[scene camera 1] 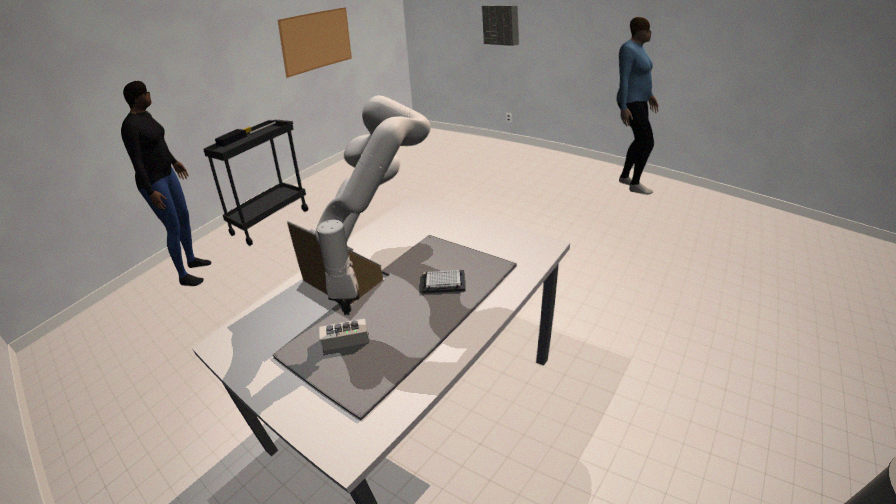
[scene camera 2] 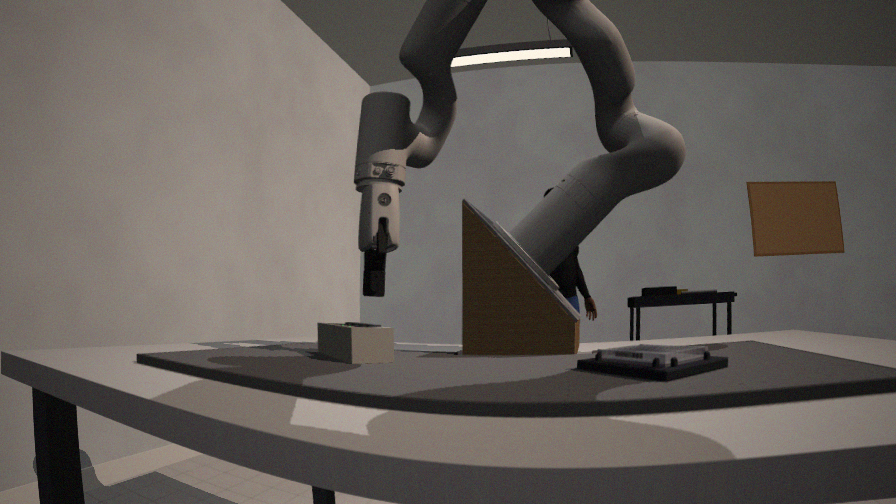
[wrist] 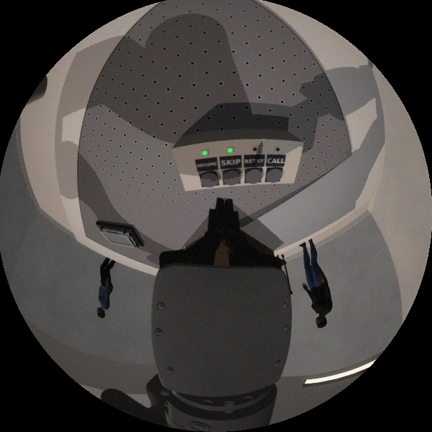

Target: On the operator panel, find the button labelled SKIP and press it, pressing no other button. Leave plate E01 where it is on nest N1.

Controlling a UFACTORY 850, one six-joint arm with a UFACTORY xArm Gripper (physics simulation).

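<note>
The operator panel is a beige box. In the wrist view its four round buttons are labelled RESUME, SKIP, RETRY and CALL. The SKIP button is second from the left there. The lamps above RESUME and SKIP glow green; those above RETRY and CALL are dark. My gripper is shut and empty, hanging above the panel without touching it. Plate E01 is a clear plate sitting on the dark nest N1.
The panel and nest stand on a grey perforated mat on the table. A brown wedge-shaped stand stands beside the arm. Two people and a black cart are beyond the table.
</note>
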